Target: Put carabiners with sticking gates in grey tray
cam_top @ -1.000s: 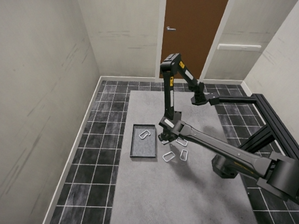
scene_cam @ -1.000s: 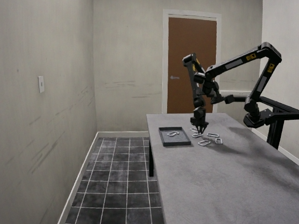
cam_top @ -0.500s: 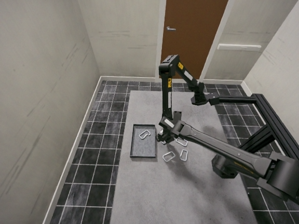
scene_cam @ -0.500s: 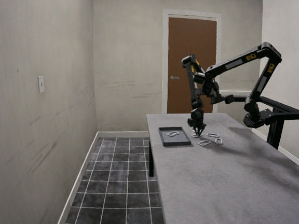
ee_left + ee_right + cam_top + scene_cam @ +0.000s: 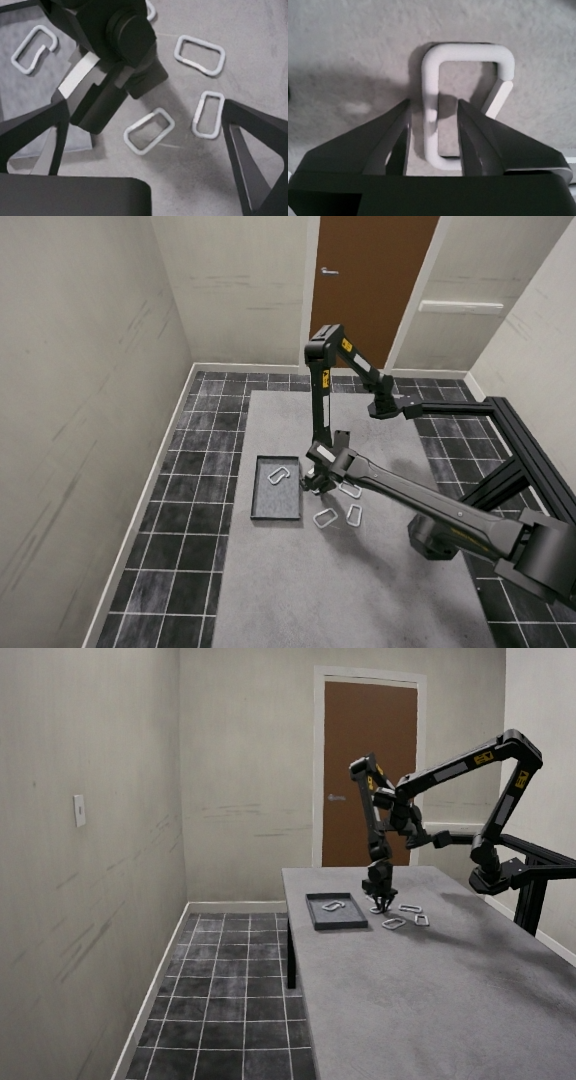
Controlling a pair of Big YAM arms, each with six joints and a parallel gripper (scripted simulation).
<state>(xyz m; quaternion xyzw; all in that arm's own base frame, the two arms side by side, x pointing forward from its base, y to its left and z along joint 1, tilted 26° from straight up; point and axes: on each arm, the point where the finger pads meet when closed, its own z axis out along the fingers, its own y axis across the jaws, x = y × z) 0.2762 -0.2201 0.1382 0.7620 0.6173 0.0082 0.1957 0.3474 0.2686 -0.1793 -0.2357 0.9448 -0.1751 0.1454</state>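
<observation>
Right now my right hand is 200 mm short of the grey tray and 20 mm to the left of it.
</observation>
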